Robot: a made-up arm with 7 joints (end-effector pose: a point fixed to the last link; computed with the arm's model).
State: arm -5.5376 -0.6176 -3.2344 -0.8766 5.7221 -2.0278 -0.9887
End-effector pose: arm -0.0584 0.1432 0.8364 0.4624 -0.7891 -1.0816
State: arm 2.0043 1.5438 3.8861 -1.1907 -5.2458 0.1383 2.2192
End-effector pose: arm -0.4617 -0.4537 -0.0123 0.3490 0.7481 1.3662
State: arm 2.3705 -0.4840 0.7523 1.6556 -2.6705 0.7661 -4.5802
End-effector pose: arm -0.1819 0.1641 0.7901 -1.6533 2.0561 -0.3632
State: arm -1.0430 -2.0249 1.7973 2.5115 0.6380 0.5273 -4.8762
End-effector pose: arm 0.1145 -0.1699 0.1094 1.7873 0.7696 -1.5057
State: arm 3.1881 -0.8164 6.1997 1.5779 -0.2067 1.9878 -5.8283
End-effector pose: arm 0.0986 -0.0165 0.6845 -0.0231 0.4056 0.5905
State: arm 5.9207 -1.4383 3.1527 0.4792 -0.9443 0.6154 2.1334
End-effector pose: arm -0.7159 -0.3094 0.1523 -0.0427 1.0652 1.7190
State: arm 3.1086 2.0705 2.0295 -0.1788 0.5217 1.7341 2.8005
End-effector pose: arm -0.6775 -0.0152 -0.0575 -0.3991 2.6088 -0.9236
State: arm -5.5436 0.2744 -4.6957 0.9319 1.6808 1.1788 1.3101
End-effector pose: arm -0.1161 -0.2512 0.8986 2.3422 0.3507 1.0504
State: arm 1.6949 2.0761 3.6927 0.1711 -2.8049 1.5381 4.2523
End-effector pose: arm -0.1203 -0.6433 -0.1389 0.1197 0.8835 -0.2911
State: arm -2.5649 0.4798 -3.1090 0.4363 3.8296 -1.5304 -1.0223
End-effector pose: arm -0.1665 0.0331 0.9408 -0.2310 -1.9609 -1.7111
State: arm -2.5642 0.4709 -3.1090 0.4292 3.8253 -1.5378 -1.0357
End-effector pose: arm -0.1626 0.0311 0.9419 -0.2148 -1.9563 -1.7228
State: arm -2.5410 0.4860 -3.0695 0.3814 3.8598 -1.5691 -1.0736
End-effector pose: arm -0.1906 0.0445 0.9372 -0.2232 -2.0216 -1.8382
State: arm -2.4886 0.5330 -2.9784 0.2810 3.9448 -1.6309 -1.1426
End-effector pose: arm -0.2551 0.0875 0.9177 -0.2517 -2.1872 -2.0856
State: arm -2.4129 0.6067 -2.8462 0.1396 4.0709 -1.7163 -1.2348
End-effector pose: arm -0.3313 0.1707 0.8710 0.2150 2.0002 1.9765
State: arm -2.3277 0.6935 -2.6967 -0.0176 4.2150 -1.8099 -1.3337
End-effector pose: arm -0.3811 0.2829 0.7964 0.1189 1.6573 1.6314
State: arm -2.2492 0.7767 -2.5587 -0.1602 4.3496 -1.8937 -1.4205
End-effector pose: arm -0.3872 0.3898 0.7126 0.0087 1.3736 1.2800
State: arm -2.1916 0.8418 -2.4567 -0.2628 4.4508 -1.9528 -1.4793
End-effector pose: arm -0.3679 0.4635 0.6449 -0.0805 1.1790 1.0085
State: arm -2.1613 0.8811 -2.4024 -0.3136 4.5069 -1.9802 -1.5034
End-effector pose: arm -0.3512 0.4998 0.6063 -0.1264 1.0783 0.8652
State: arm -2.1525 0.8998 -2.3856 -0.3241 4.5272 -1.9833 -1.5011
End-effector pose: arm -0.3474 0.5118 0.5912 -0.1351 1.0453 0.8275
